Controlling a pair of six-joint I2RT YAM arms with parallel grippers.
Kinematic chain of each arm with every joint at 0, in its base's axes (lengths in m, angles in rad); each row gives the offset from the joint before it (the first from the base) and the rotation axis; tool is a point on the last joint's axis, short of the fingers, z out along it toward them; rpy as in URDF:
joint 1: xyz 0 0 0.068 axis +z
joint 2: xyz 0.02 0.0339 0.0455 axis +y
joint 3: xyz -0.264 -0.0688 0 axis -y
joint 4: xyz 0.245 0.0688 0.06 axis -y
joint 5: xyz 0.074 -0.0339 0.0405 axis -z
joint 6: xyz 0.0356 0 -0.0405 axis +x
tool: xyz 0 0 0 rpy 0 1.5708 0
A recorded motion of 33 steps. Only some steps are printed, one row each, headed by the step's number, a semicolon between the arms.
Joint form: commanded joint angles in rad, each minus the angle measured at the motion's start. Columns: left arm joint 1, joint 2, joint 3, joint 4, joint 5, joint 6; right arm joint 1, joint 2, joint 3, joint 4, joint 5, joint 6.
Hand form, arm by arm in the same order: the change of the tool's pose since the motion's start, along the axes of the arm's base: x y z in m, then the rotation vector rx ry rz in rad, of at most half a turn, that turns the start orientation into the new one. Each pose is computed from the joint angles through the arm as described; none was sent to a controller.
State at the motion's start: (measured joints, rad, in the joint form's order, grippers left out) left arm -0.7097 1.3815 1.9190 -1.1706 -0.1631 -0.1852; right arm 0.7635 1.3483 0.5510 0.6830 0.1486 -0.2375
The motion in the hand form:
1: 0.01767 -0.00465 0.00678 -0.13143 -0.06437 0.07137; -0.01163 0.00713 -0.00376 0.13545 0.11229 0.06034
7: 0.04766 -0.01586 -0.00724 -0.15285 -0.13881 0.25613; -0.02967 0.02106 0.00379 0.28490 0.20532 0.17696
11: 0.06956 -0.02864 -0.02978 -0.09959 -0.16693 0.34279; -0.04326 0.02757 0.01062 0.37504 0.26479 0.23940
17: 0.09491 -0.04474 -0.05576 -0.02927 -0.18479 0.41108; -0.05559 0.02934 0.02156 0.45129 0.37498 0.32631
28: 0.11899 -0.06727 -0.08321 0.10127 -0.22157 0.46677; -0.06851 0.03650 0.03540 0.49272 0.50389 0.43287
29: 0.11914 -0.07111 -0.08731 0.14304 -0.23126 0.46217; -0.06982 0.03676 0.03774 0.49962 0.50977 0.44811
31: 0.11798 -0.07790 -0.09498 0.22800 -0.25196 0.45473; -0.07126 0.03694 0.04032 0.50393 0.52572 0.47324
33: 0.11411 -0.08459 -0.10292 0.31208 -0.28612 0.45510; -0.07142 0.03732 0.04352 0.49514 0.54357 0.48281
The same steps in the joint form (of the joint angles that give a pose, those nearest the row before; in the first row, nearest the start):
1: 0.0312 0.0176 -0.0110 0.1503 -0.0014 -0.0730; 0.0421 -0.0070 -0.0195 0.0064 -0.0389 0.1732
7: 0.0470 0.0624 -0.0755 0.3090 -0.1629 -0.1385; 0.1161 -0.0271 -0.0193 0.0273 -0.0959 0.3379
11: 0.0469 0.1088 -0.1371 0.3987 -0.2665 -0.1374; 0.1669 -0.0535 -0.0215 0.0341 -0.1132 0.4397
17: 0.0470 0.1851 -0.1704 0.4762 -0.3573 -0.1246; 0.1980 -0.1083 -0.0089 -0.0308 -0.1844 0.5635
28: 0.0289 0.2897 -0.1668 0.5363 -0.4858 -0.0678; 0.2411 -0.1446 0.0355 -0.1251 -0.2718 0.6754
29: 0.0193 0.2983 -0.1721 0.5406 -0.5114 -0.0390; 0.2443 -0.1498 0.0392 -0.1270 -0.2834 0.6834
31: -0.0004 0.3102 -0.1870 0.5494 -0.5661 0.0189; 0.2458 -0.1562 0.0449 -0.1361 -0.3090 0.6959
33: -0.0252 0.3113 -0.2209 0.5803 -0.6364 0.0810; 0.2449 -0.1621 0.0608 -0.1709 -0.3258 0.7009

